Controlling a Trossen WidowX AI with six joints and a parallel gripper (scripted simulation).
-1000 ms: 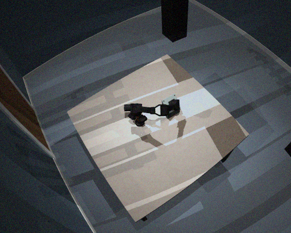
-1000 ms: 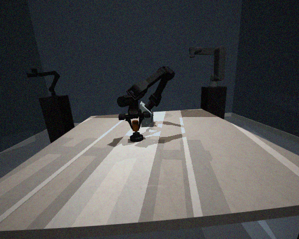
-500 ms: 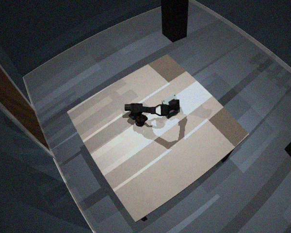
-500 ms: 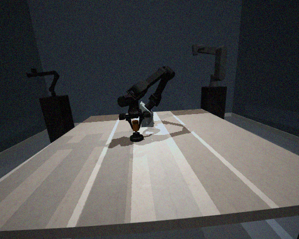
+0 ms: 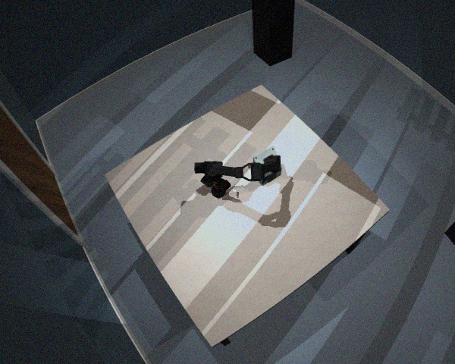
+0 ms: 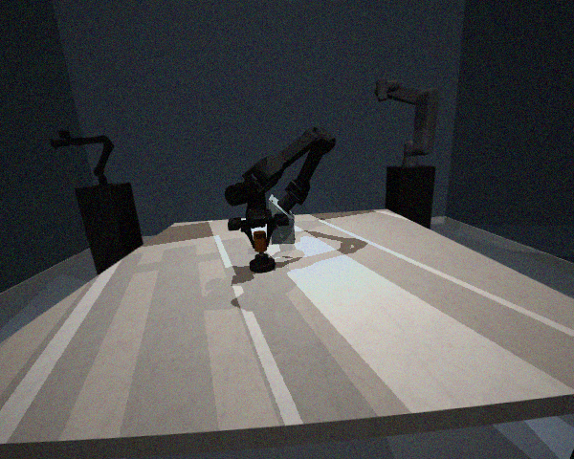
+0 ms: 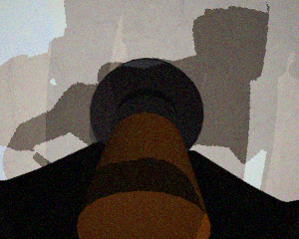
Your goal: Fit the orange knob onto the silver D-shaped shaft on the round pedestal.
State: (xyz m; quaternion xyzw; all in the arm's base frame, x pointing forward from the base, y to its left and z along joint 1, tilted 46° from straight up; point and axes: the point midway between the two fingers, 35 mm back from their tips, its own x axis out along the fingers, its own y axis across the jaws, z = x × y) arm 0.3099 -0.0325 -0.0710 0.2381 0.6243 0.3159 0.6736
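My gripper tip is 30 mm below the orange knob. Round my gripper tip: round pedestal: 40 mm below.
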